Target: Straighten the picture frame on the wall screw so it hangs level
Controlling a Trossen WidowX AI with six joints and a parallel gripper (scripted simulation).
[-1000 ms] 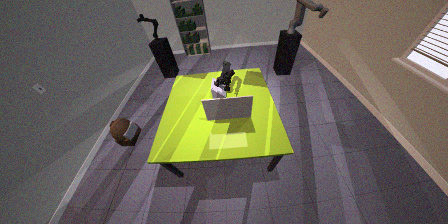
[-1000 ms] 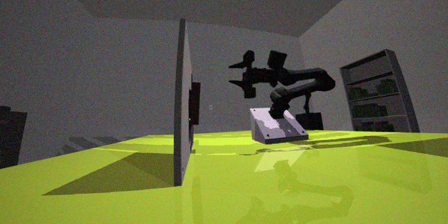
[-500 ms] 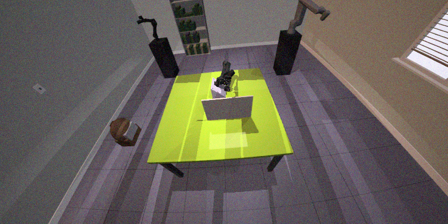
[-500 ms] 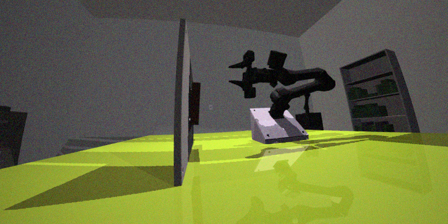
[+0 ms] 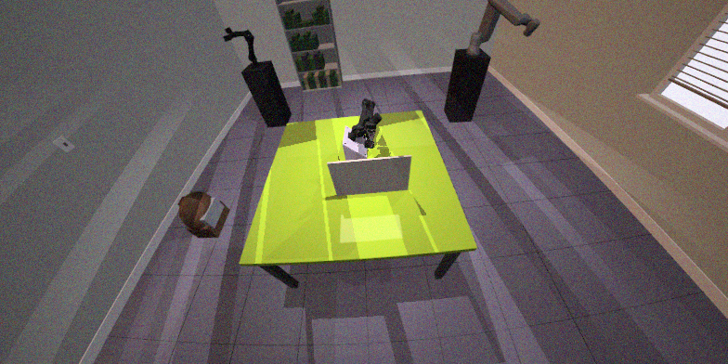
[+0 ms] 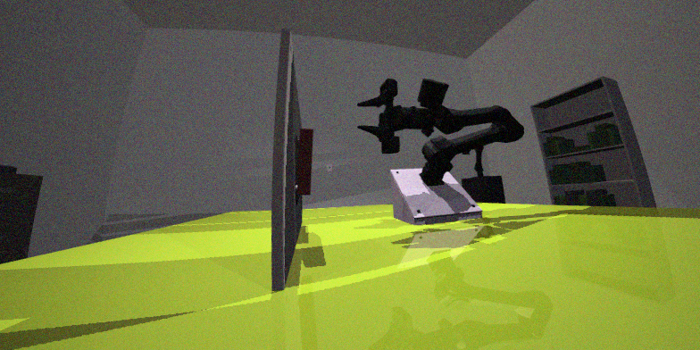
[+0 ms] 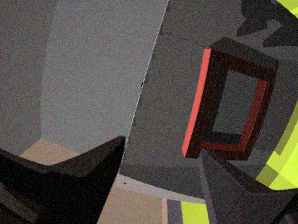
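My gripper tip is now 13 cm short of the dark red picture frame, 11 cm above it and 1 cm to the left of it. From my gripper tip the other things lie so: grey wall panel 14 cm ahead, 12 cm below, 1 cm to the right.
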